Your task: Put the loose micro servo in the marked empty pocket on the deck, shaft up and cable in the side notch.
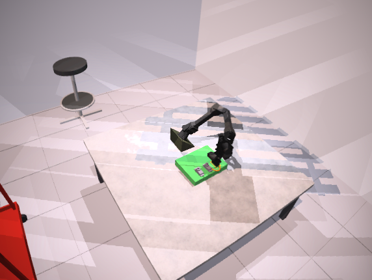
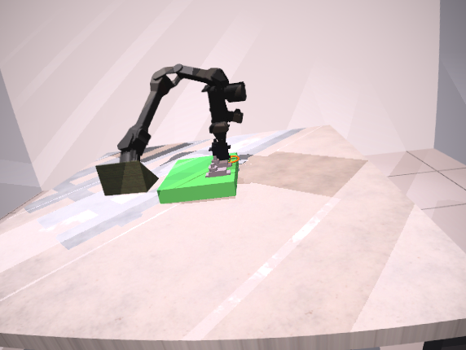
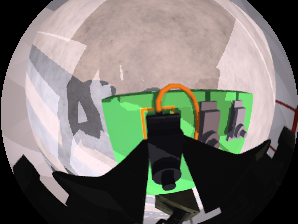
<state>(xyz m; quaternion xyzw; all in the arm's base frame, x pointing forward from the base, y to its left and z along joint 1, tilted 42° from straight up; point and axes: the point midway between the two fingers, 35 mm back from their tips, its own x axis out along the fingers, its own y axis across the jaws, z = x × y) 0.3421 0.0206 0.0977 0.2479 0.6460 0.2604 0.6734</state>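
The green deck lies 120 mm behind my gripper tip, 80 mm to the right of it and 70 mm below it.
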